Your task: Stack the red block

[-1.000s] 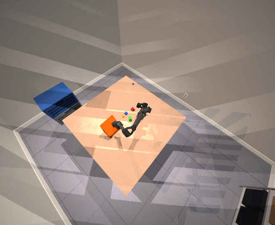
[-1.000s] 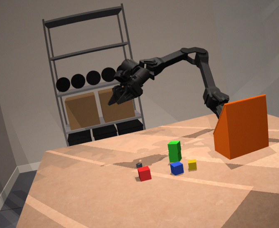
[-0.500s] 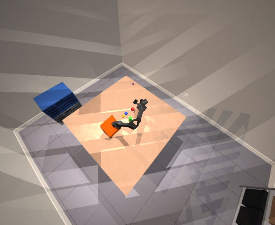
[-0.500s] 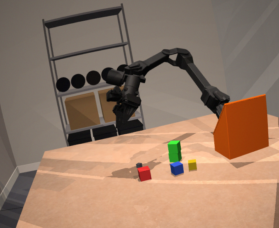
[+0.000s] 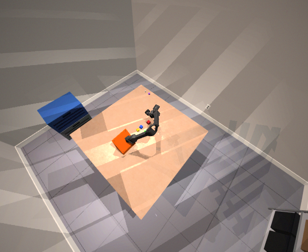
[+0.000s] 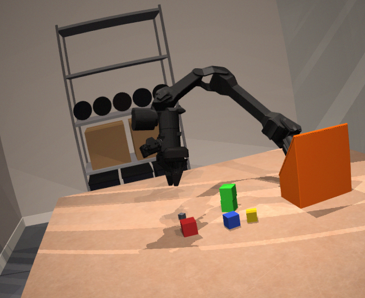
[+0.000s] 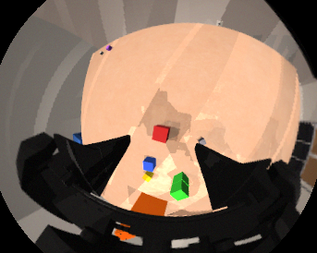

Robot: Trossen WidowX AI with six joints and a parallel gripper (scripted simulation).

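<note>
Now: the red block 120 mm below my gripper tip, 30 mm to the left of it and 20 mm behind it. The rest, counted from my gripper tip: blue block (140 mm behind, 120 mm below, 40 mm to the left); then dark grey cube (130 mm below, 90 mm to the right, 10 mm behind); then yellow block (200 mm behind, 120 mm below, 40 mm to the left).
</note>
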